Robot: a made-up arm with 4 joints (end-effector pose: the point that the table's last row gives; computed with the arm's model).
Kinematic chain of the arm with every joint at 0, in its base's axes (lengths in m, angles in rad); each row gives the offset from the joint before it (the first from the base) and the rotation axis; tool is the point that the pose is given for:
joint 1: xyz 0 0 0.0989 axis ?
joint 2: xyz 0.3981 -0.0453 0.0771 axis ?
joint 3: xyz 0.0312 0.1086 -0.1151 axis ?
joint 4: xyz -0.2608 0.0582 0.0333 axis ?
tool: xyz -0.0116 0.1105 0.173
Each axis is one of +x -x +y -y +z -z.
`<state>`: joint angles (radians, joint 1 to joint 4).
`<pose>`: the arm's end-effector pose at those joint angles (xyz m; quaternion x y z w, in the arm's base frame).
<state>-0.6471 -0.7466 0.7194 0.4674</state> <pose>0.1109 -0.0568 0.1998 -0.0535 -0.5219 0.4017 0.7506</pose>
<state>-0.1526 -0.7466 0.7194 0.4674</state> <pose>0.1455 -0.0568 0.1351 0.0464 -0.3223 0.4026 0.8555</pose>
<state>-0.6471 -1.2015 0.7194 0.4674</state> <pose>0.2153 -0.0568 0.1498 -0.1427 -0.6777 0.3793 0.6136</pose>
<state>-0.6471 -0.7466 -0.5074 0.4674</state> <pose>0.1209 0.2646 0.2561 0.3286 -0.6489 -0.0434 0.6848</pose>
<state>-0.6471 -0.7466 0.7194 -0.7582</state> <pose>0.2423 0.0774 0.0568 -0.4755 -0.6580 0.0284 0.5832</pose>
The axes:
joint 1: +y
joint 2: +y
joint 3: +z
joint 4: +x

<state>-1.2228 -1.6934 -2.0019 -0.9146</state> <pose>-0.2964 0.2010 0.6474 0.7239 -0.4392 -0.3217 0.4238</pose>
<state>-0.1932 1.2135 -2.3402 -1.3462</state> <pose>0.4571 0.0840 -0.1700 0.5638 -0.6499 0.5095 0.0142</pose>
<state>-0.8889 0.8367 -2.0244 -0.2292</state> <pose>0.5223 0.2183 0.5355 -0.0386 0.0832 -0.8437 0.5289</pose>
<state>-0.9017 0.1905 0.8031 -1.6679</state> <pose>0.0832 0.0199 0.0947 -0.7305 -0.4867 0.0089 0.4790</pose>
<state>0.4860 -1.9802 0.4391 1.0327</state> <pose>0.2712 -0.0830 -0.2115 0.2248 -0.4979 0.4664 0.6958</pose>
